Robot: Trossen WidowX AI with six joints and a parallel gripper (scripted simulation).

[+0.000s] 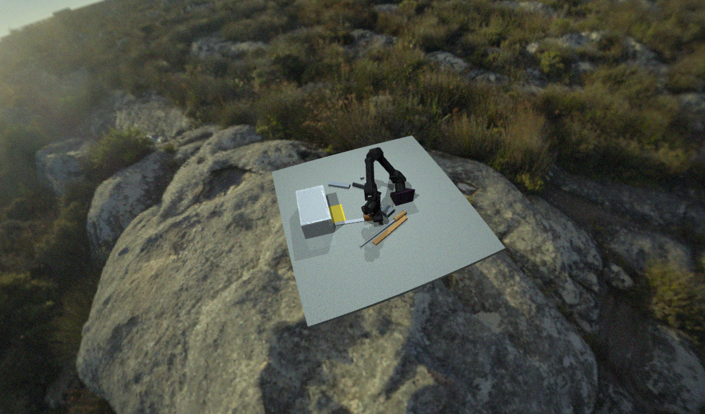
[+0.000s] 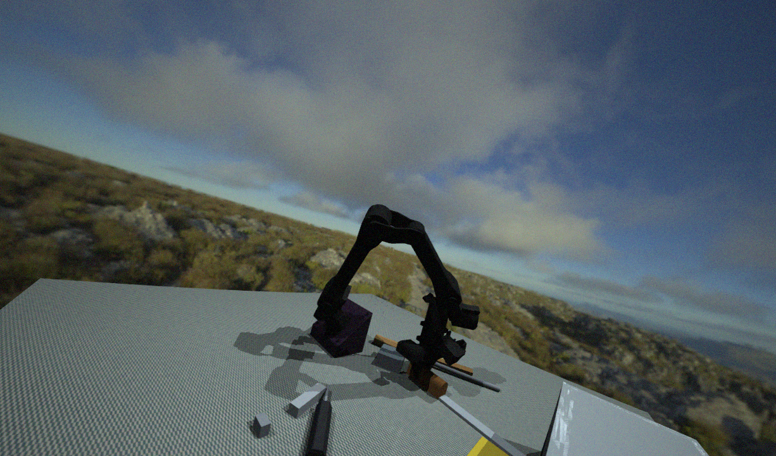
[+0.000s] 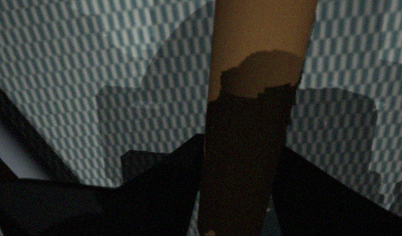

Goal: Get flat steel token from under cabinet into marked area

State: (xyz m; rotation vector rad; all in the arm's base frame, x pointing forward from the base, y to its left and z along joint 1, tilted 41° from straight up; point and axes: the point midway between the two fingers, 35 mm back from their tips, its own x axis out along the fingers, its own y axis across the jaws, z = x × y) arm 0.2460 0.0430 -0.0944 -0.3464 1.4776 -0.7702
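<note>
My gripper tip is 90 mm past the grey block, 10 mm to the left of it and 10 mm below it. The rest, counted from my gripper tip: grey bar: 90 mm behind, 290 mm to the right; small grey cube: 70 mm behind, 380 mm to the right; wooden stick: 50 mm behind, 130 mm to the left.
</note>
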